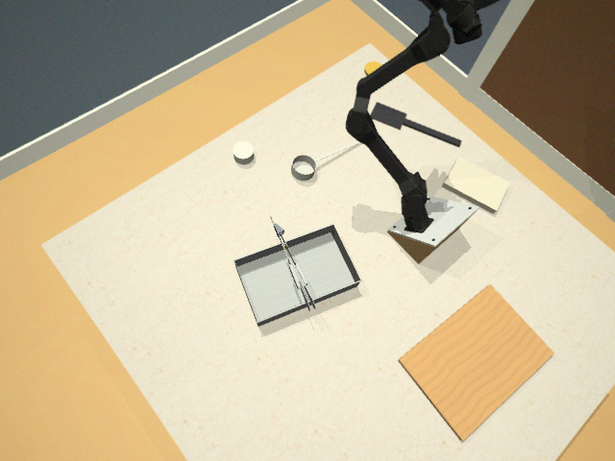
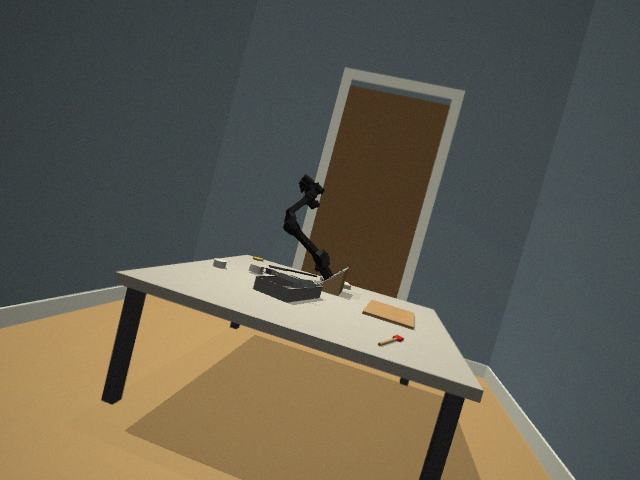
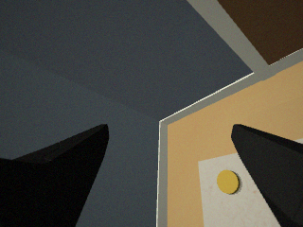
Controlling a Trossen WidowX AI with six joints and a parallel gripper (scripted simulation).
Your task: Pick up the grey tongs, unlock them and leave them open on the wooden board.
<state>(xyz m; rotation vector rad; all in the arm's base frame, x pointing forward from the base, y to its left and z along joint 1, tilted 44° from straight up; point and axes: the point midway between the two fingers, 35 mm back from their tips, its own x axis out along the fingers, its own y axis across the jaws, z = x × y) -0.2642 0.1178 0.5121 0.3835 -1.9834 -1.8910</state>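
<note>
The roasting tin lies 690 mm ahead of my gripper tip, 110 mm to the left of it and 440 mm below it. From my gripper tip the other things lie so: yellow disc (80 mm behind, 210 mm to the right, 460 mm below); then cream block (70 mm ahead, 330 mm to the left, 460 mm below); then black spatula (20 mm ahead, 30 mm to the left, 470 mm below).
</note>
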